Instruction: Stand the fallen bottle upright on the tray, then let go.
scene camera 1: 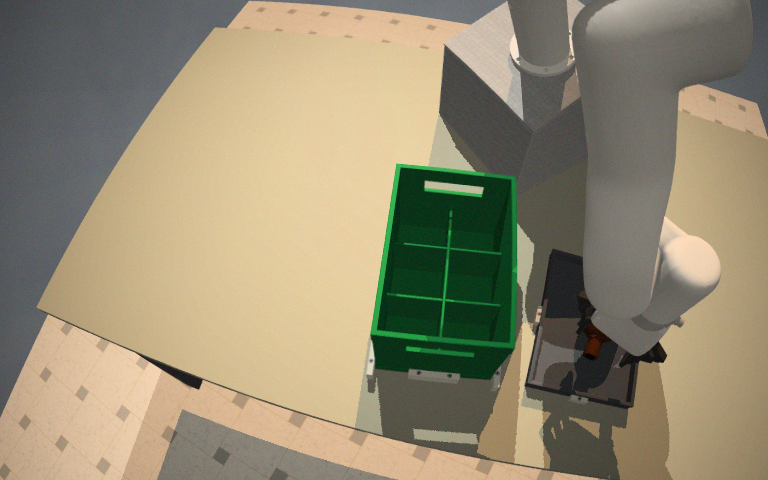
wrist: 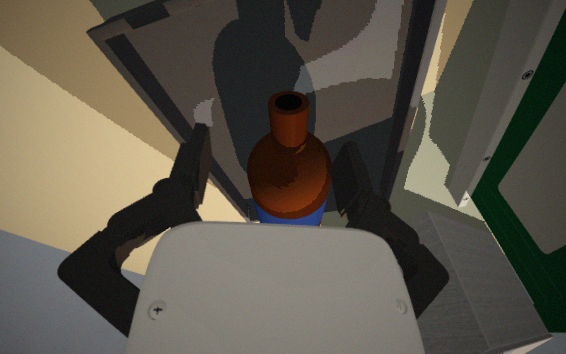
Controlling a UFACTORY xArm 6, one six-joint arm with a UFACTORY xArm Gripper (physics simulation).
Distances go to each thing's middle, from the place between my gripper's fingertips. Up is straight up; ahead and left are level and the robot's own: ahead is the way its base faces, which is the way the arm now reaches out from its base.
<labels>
The brown bottle (wrist: 288,170) lies 60 mm behind my hand, 20 mm to the left of it and 20 mm below it.
</labels>
